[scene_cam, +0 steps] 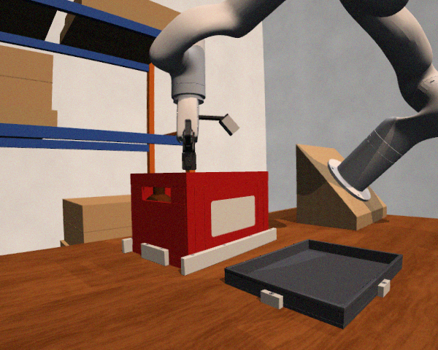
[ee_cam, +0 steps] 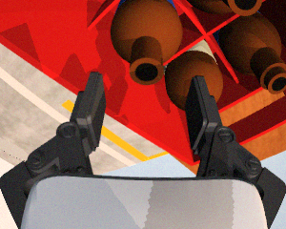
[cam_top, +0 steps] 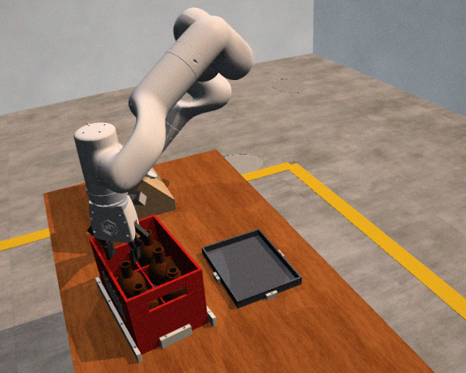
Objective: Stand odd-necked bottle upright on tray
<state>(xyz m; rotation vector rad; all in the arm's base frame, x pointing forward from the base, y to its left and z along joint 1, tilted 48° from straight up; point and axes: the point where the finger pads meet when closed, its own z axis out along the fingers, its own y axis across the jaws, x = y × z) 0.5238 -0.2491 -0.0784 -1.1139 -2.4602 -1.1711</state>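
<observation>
Right now my hand is 5 cm to the right of the red crate and 11 cm above it. Also, from my hand: dark grey tray 3 cm ahead, 33 cm to the left, 19 cm below; then brown bottle 9 cm ahead, 11 cm below.
</observation>
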